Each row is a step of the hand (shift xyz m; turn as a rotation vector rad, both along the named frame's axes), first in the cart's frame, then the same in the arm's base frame.
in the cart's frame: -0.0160 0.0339 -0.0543 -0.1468 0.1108 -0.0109
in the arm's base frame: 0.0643 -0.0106 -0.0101 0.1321 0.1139 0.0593
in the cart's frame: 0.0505 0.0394 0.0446 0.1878 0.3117 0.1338
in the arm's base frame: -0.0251 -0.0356 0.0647 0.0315 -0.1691 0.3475
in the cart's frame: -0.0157 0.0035 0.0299 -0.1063 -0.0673 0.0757
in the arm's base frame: -0.0123 0.0250 0.0194 -0.0535 0.1356 -0.0178
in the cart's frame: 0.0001 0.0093 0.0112 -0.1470 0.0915 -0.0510
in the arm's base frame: -0.0019 0.0027 0.0142 0.1476 0.1021 0.0193
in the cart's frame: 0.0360 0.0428 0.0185 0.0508 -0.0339 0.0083
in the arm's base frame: 0.0004 -0.0325 0.0491 -0.0460 -0.0384 -0.0143
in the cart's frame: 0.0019 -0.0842 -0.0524 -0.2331 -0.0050 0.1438
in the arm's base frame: -0.0173 -0.0086 -0.0973 -0.0132 0.2677 0.0564
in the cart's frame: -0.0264 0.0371 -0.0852 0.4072 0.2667 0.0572
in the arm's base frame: 0.0914 -0.0130 -0.0284 -0.0272 -0.3919 0.2931
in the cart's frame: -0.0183 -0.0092 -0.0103 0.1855 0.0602 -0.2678
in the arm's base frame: 0.0082 0.0143 -0.0159 0.1505 -0.2784 -0.0980
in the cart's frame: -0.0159 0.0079 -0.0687 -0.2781 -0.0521 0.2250
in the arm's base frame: 0.0580 -0.0121 -0.0391 -0.0811 0.3461 0.0654
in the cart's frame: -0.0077 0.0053 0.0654 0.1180 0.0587 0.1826
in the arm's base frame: -0.0385 0.0305 0.0441 -0.1331 -0.0492 0.1749
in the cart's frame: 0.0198 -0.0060 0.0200 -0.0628 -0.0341 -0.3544
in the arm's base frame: -0.0249 -0.0098 0.0105 0.2451 -0.0688 -0.2567
